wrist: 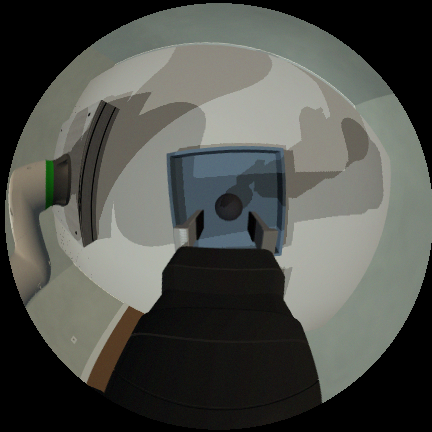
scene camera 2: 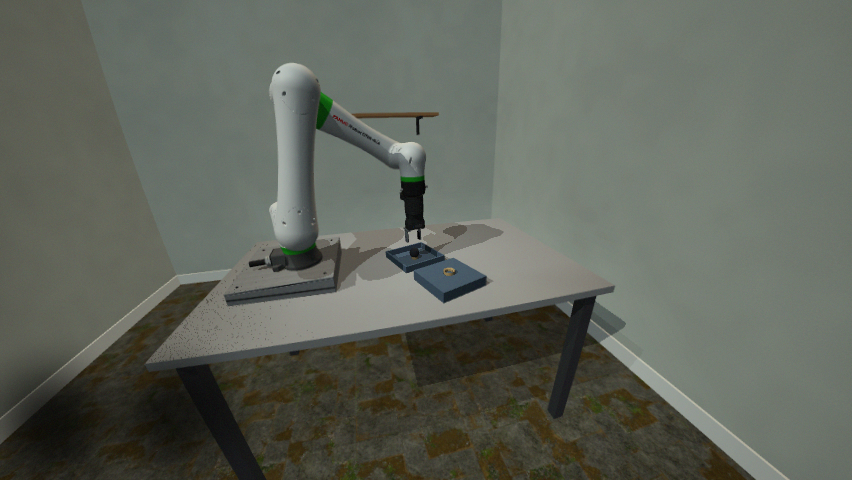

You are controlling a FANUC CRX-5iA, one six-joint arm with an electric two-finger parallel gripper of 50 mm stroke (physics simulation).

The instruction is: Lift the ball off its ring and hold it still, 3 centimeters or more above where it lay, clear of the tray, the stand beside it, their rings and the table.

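Places are measured from the arm's base along level axes (x ahead, y left, z up), in millimetres.
Pixels of known places: gripper, fingertip midpoint: point(wrist: 225, 219) point(scene camera 2: 413, 240); arm's base at its link origin: point(wrist: 63, 179) point(scene camera 2: 303, 261).
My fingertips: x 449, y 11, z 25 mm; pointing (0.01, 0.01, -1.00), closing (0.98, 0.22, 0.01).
Observation:
Ahead of a thing's pixels: the offset from my fingertips to its top centre. "spot": to the spot under its first point. Level surfaces: height alone.
A dark ball {dx +3, dy +5, dz -39 mm} point(scene camera 2: 414, 252) point(wrist: 229, 207) rests inside the shallow blue tray point(scene camera 2: 400, 264) point(wrist: 284, 200). A bit of its ring shows under it in the scene view; the ball hides the ring in the wrist view. My gripper point(scene camera 2: 412, 237) point(wrist: 225, 219) is open and empty, pointing down. Its fingertips are above the tray and higher than the ball, apart from it. In the wrist view the ball shows just beyond the gap between the fingers. The blue stand point(scene camera 2: 444, 291) is beside the tray and bears an empty orange ring {spot: dx +59, dy -237, dz -44 mm} point(scene camera 2: 444, 272) on its top.
The table {dz -91 mm} point(scene camera 2: 524, 268) point(wrist: 330, 260) carries the tray, the stand and the robot's base plate point(scene camera 2: 280, 291) point(wrist: 92, 200) at the left. A brown wall shelf point(scene camera 2: 399, 114) is behind the arm. The tray has low raised walls around the ball.

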